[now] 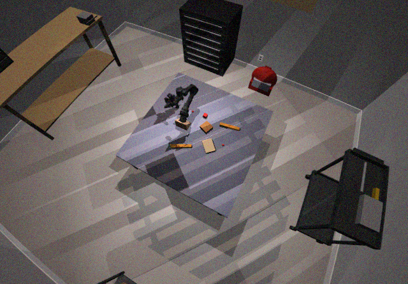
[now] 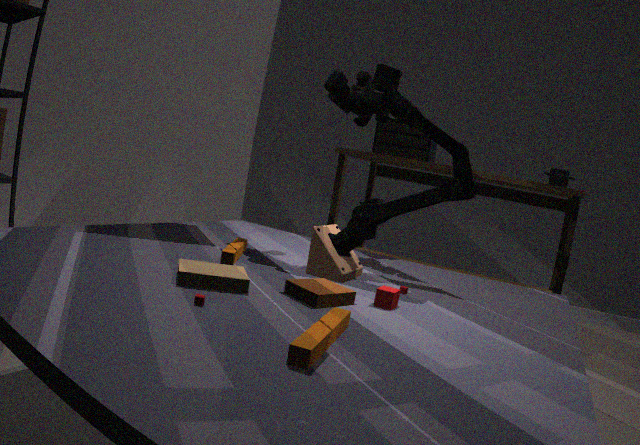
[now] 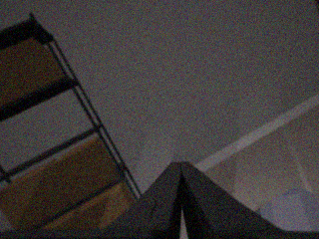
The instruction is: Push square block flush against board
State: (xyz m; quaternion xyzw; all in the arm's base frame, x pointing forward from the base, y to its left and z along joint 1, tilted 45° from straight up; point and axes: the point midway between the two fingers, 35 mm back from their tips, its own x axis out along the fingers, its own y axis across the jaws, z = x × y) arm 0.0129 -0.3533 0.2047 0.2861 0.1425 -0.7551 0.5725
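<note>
Now: the darker brown block 29 cm ahead of my gripper tip, 26 cm to the left of it and 46 cm below it. From my gripper tip the other things lie so: board (43 cm ahead, 8 cm to the left, 46 cm below).
</note>
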